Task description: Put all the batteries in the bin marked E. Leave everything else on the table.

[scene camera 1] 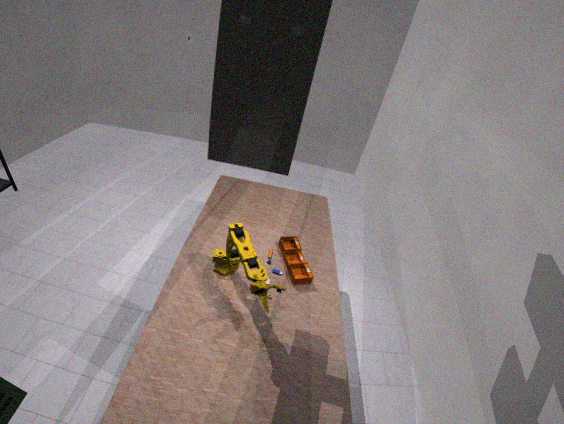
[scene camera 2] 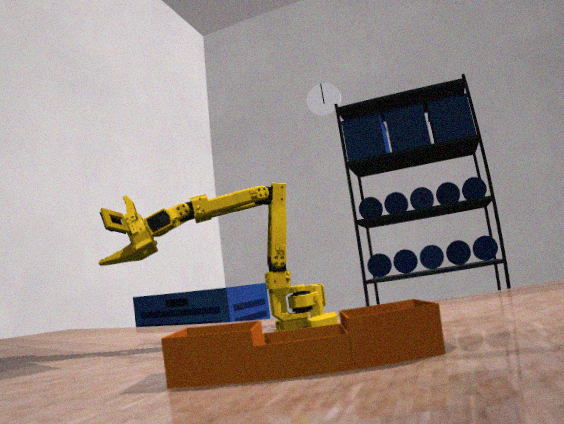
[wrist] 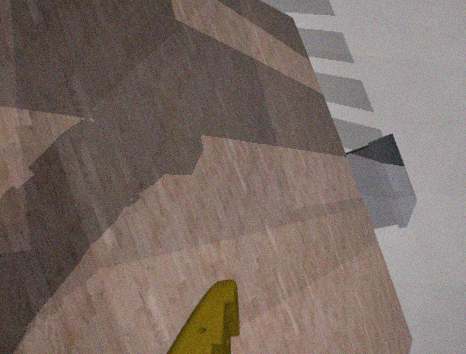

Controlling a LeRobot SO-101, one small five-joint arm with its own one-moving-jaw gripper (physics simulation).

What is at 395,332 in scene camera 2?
An orange bin block.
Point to an orange bin block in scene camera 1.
299,271
